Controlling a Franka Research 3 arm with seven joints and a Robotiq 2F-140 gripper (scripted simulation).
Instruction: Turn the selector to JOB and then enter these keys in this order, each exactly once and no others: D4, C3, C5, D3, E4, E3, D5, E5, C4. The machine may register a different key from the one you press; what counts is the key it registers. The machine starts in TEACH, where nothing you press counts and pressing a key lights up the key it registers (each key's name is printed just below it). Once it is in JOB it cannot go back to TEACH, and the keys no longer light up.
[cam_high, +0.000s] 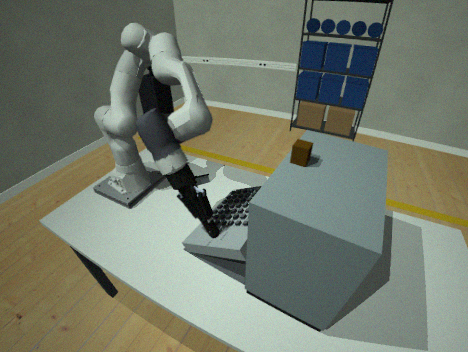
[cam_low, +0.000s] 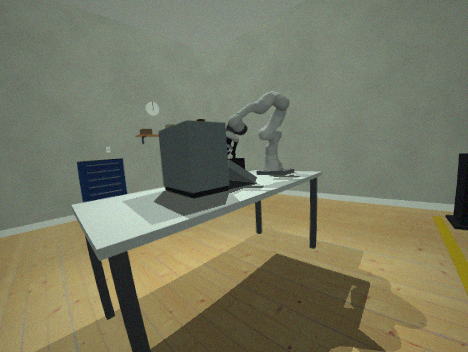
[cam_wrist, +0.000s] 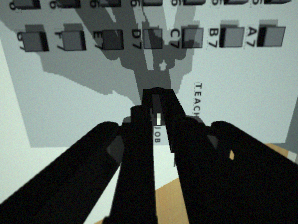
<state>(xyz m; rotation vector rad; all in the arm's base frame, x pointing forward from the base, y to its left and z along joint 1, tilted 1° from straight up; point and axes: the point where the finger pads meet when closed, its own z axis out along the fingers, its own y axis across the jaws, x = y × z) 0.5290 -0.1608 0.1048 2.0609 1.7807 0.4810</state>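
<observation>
My hand is 2 cm above the selector knob, 1 cm to the left of it and 1 cm short of it. From my hand the other things lie so: key (15 cm to the left, 6 cm ahead, 1 cm below).
</observation>
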